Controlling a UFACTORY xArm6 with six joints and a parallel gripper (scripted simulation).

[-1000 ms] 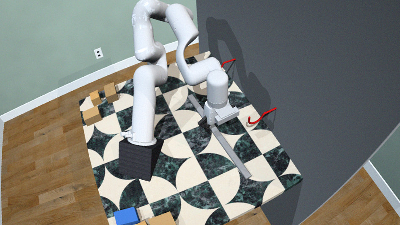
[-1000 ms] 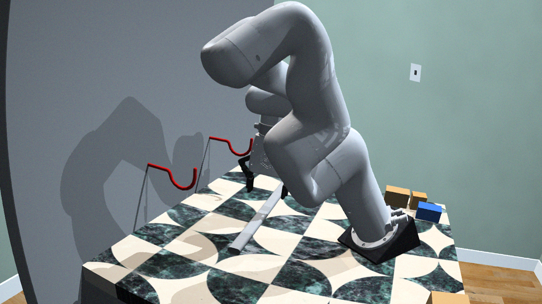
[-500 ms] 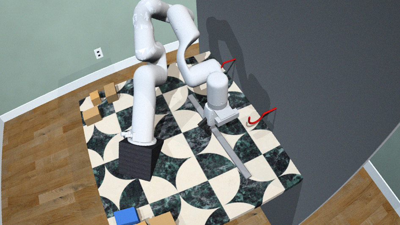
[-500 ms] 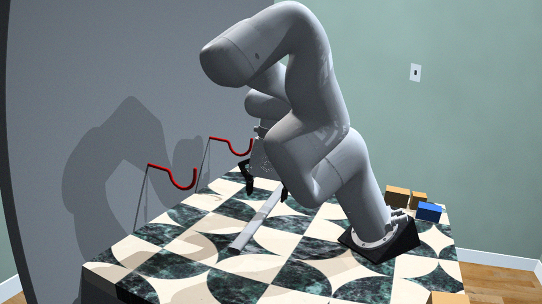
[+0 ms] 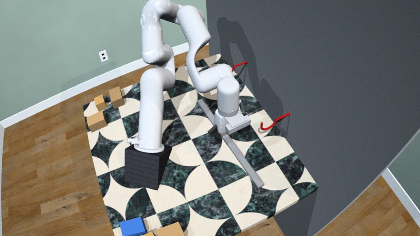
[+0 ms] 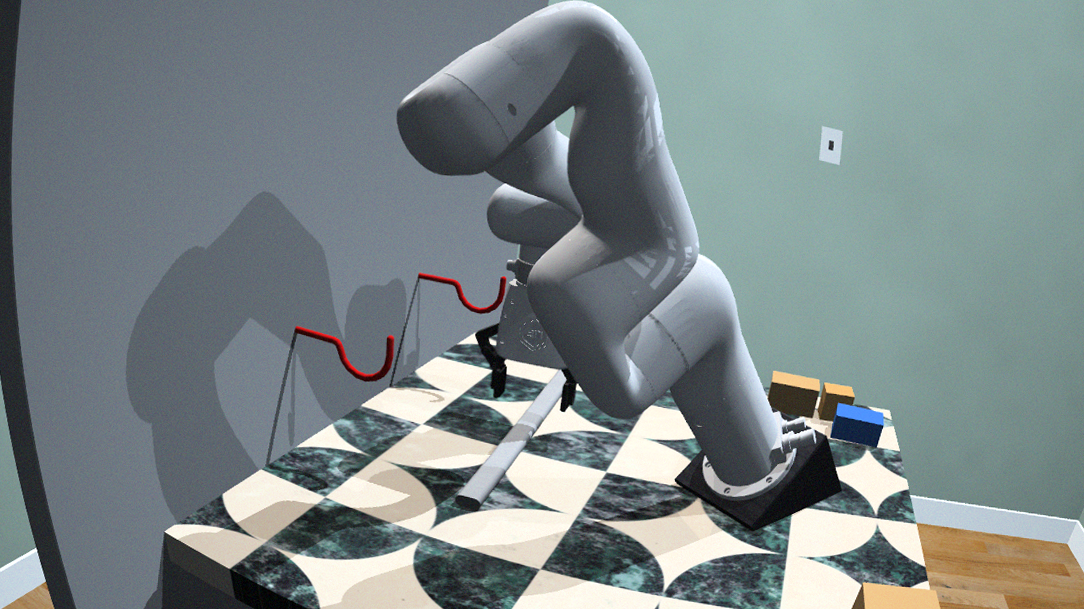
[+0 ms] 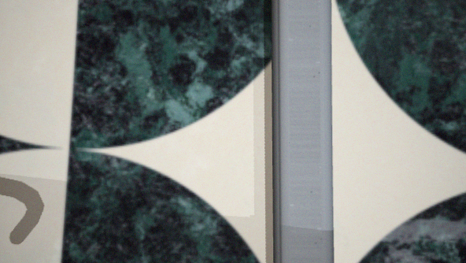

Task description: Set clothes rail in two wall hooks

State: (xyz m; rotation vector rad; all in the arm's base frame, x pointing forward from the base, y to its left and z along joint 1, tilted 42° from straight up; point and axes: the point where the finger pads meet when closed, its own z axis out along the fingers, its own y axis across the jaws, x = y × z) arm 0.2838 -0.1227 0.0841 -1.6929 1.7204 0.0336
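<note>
The grey clothes rail is 4 cm below my hand. The rest, counted from my hand: blue block (48 cm behind, 24 cm to the right, 3 cm below); then dark wall panel (38 cm above, 24 cm ahead, 9 cm to the left).
</note>
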